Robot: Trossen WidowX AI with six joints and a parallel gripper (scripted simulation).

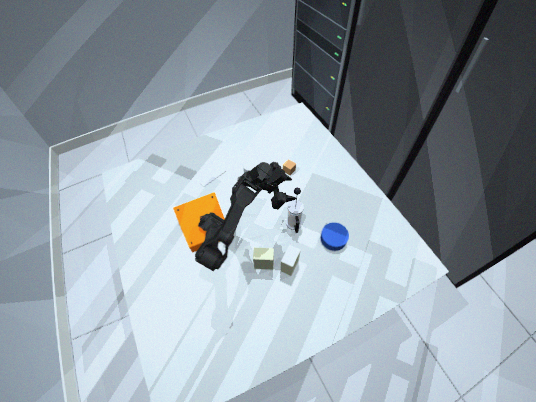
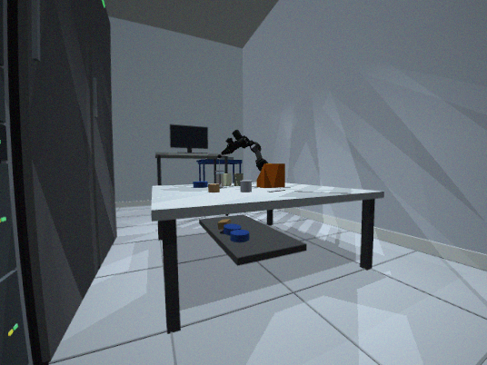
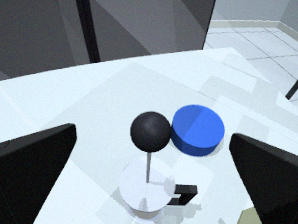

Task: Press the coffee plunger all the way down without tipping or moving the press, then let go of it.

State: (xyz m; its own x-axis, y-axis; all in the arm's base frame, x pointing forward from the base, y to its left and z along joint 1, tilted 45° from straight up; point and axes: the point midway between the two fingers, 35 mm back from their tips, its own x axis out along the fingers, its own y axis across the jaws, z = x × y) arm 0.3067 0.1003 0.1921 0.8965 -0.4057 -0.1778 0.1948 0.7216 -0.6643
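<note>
Now: the coffee press 140 mm below my gripper tip, 20 mm to the right of it and 10 mm ahead of it. From my gripper tip the other things lie so: grey cylinder: 350 mm to the left, 230 mm below, 90 mm behind; brown cube: 300 mm to the left, 240 mm below, 110 mm ahead.
</note>
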